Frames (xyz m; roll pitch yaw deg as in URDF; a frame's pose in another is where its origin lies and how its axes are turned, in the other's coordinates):
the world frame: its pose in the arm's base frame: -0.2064 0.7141 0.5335 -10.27 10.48 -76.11
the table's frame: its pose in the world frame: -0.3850 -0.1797 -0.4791 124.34 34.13 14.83
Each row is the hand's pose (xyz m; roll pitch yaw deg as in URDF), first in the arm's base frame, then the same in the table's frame.
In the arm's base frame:
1: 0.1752 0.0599 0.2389 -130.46 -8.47 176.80
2: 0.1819 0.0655 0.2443 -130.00 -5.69 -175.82
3: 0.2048 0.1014 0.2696 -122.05 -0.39 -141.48
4: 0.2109 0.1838 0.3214 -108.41 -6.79 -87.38
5: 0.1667 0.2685 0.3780 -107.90 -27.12 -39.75
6: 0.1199 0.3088 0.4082 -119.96 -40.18 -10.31
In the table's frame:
1: 0.8080 0.7522 -0.6455 31.35 -63.94 157.87
2: 0.8024 0.7505 -0.6539 47.86 -68.01 141.32
3: 0.7674 0.7361 -0.6859 119.60 -52.98 72.64
4: 0.6793 0.7046 -0.7132 145.14 -0.38 56.29
5: 0.5727 0.6802 -0.6939 167.26 47.26 71.66
6: 0.5126 0.6736 -0.6610 -153.48 62.65 113.03

